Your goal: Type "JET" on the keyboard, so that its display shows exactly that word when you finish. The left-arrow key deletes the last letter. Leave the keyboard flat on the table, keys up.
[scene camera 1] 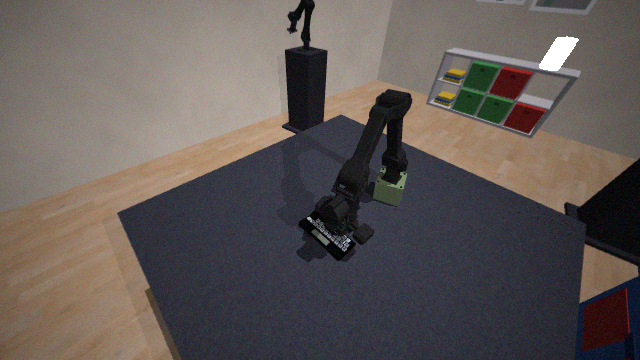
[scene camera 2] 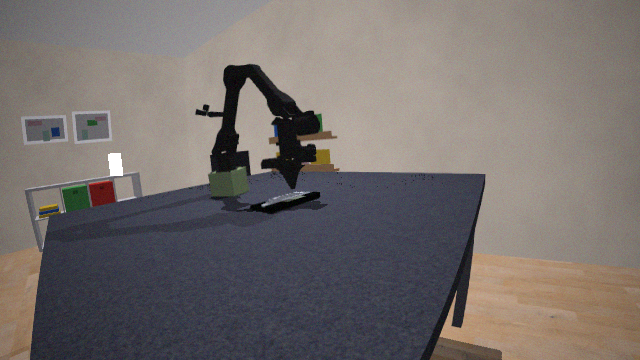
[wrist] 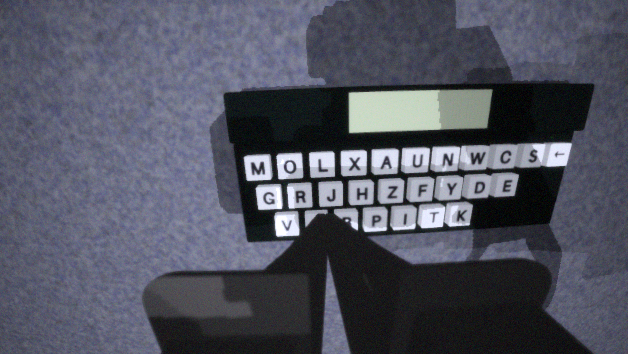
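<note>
The black keyboard (scene camera 1: 306,224) (scene camera 2: 285,204) (wrist: 535,205) lies flat on the table, keys up. Its pale display (scene camera 1: 320,237) (wrist: 395,112) shows no letters. In the wrist view the J key (wrist: 330,194) is in the middle row, the E key (wrist: 506,185) at that row's right end, the T key (wrist: 432,217) in the bottom row and the left-arrow key (wrist: 558,154) at the top right. My gripper (scene camera 2: 293,187) (wrist: 325,221) is shut and empty. Its tips are a little above the keyboard and, in the wrist view, just below the J key, covering part of the bottom row.
The dark table (scene camera 1: 240,280) (scene camera 2: 250,280) carries the arm's green base block (scene camera 1: 390,189) (scene camera 2: 229,183), which stands behind the keyboard in the first scene view. A shelf unit (scene camera 1: 505,59) stands beyond the table, and a dark pedestal (scene camera 1: 306,87) with another arm stands behind it.
</note>
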